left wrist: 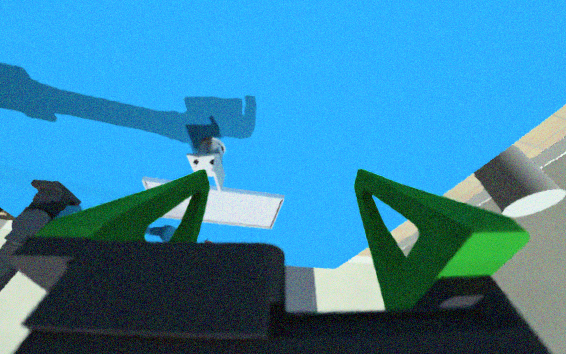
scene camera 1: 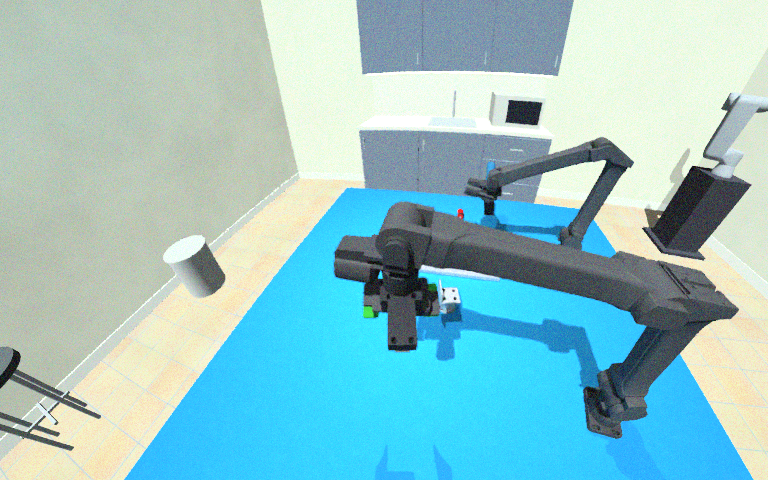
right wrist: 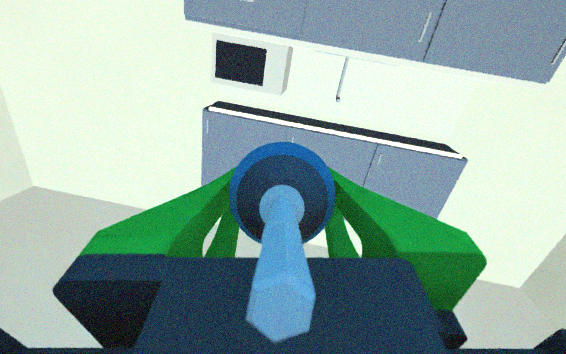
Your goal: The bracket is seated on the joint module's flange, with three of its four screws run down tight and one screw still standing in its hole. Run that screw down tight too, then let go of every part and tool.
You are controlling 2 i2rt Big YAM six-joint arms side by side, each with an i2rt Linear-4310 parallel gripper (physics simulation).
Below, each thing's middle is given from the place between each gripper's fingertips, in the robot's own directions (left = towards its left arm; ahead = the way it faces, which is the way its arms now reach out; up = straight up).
The blue screwdriver (right wrist: 282, 195) is 20 mm above my right hand and 10 mm to the right of it. The rest, counted from my right hand: shallow white tray (left wrist: 221, 206): 300 mm to the left, 240 mm below, 140 mm ahead.
Right now my left hand is 54 cm to the left of the shallow white tray, 29 cm above it and 5 cm past it. The rest, counted from my left hand: blue screwdriver: 86 cm to the right, 19 cm behind, 4 cm below.
